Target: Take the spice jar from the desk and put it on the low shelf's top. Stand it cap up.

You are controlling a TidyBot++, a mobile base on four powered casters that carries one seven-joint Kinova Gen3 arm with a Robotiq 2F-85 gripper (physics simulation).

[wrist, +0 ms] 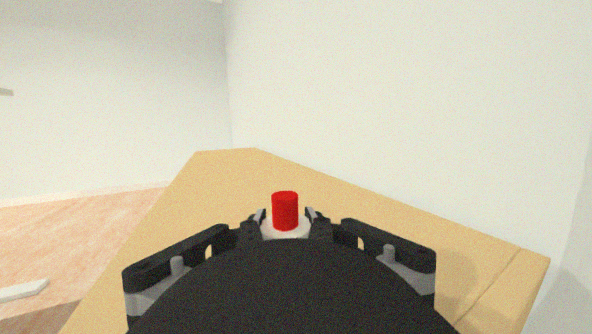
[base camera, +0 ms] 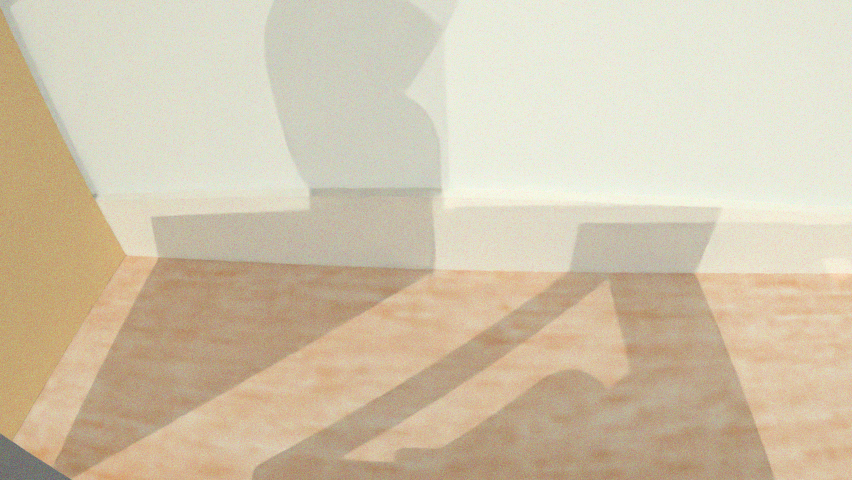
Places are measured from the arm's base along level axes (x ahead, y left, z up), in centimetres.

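Pixels of known places: gripper, fingertip midpoint: (wrist: 285, 217).
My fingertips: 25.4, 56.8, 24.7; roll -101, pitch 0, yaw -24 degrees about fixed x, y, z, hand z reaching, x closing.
Note:
For each thing: its top centre in the pictures, then the offset to it from my fingertips, as dx, dy, dz. Level surfaces: height alone.
- spice jar at its top centre: (wrist: 284, 195) -1.4, -3.2, +3.6
- red cap at its top centre: (wrist: 284, 195) -1.4, -3.2, +3.6
- long tan wooden top at its surface level: dz -3.3
The spice jar (wrist: 285, 233), with a white body and a red cap (wrist: 285, 207), stands cap up between the fingertips in the wrist view. My gripper (wrist: 285, 217) is shut on it. A long tan wooden top (wrist: 220, 185) lies below and behind the jar. Whether it is the desk or the low shelf, I cannot tell. The jar's lower part is hidden by the gripper's black body, so contact with the top cannot be seen. The base camera view shows neither the gripper nor the jar.
A tan panel (base camera: 47, 238) rises at the left of the base camera view, near a white wall (base camera: 596, 107) with a pale baseboard (base camera: 506, 238). In the wrist view a wall (wrist: 400, 100) runs along the top's right side. A white flat piece (wrist: 25, 290) shows at lower left.

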